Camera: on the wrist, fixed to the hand. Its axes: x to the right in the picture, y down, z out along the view.
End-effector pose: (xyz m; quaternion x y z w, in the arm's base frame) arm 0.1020 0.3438 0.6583 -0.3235 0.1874 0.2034 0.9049
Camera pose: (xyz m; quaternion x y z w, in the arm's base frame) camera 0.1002 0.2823 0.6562 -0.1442 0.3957 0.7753 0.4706
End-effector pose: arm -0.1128 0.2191 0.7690 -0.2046 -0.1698 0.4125 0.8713
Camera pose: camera -0.0754 0.1735 0.7511 -0.3217 0.0494 0.8892 0.3215
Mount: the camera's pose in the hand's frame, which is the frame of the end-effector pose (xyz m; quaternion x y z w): -0.0157 -0.0416 -0.0426 -0.0431 0.0484 0.7069 0.7044
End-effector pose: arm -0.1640 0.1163 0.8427 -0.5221 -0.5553 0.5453 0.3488
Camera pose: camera -0.1282 0.1173 0.8928 0.8017 0.0287 -0.5815 0.1354
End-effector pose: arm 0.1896 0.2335 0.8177 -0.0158 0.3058 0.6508 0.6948
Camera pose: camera 0.2109 0.1952 0.7744 0.1436 0.2321 0.9619 0.0139
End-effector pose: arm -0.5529 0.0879 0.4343 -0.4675 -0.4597 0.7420 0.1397
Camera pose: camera -0.5189 0.1238 0.4710 0.6962 0.0186 -0.5790 0.4240
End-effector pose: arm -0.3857 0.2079 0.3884 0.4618 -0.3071 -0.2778 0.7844
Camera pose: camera -0.3709 0.2254 0.3312 0.0878 -0.4928 0.3679 0.7836
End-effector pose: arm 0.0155 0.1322 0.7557 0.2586 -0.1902 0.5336 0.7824
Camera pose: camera 0.0496 0.1342 0.7045 -0.0118 -0.3019 0.9333 0.1943
